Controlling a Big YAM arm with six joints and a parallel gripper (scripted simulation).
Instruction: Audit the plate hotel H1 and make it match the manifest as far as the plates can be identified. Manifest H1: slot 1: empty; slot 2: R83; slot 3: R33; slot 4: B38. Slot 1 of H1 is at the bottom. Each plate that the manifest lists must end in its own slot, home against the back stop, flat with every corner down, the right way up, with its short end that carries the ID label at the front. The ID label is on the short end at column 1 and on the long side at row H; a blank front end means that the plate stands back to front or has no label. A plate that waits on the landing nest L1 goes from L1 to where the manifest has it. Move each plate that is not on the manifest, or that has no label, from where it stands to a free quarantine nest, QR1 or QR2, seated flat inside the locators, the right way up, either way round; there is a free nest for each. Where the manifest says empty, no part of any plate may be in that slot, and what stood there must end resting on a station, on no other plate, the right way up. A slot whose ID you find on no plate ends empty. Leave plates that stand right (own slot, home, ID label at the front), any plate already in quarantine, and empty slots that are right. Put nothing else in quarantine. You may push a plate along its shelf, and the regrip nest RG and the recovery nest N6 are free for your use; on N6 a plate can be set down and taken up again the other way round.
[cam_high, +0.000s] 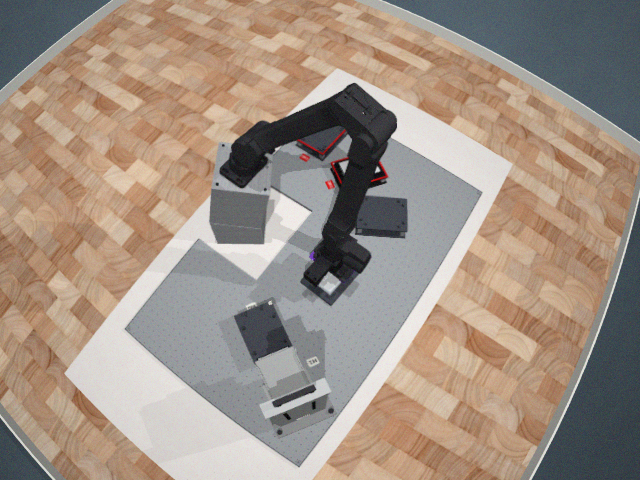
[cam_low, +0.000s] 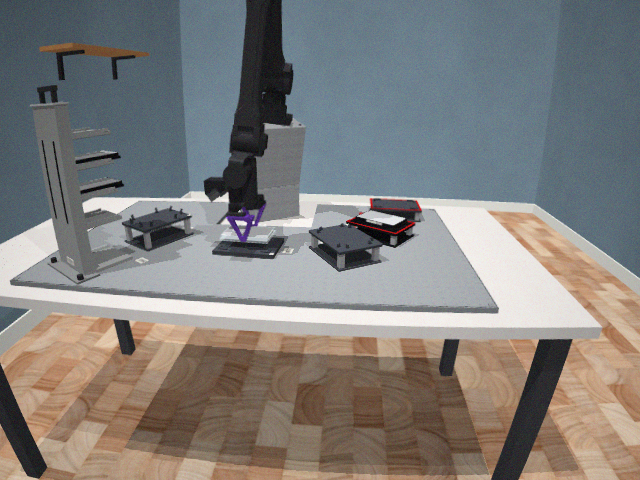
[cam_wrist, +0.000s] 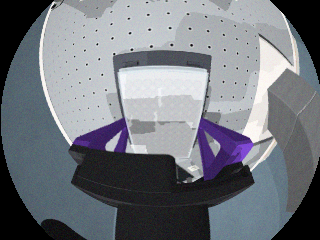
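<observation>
The flat pad N6 is 40 mm below my hand. The rest, counted from my hand: regrip nest RG (50 mm behind, 280 mm to the right, 10 mm above); then landing nest L1 (30 mm ahead, 250 mm to the left); then white plate (right at my hand).
</observation>
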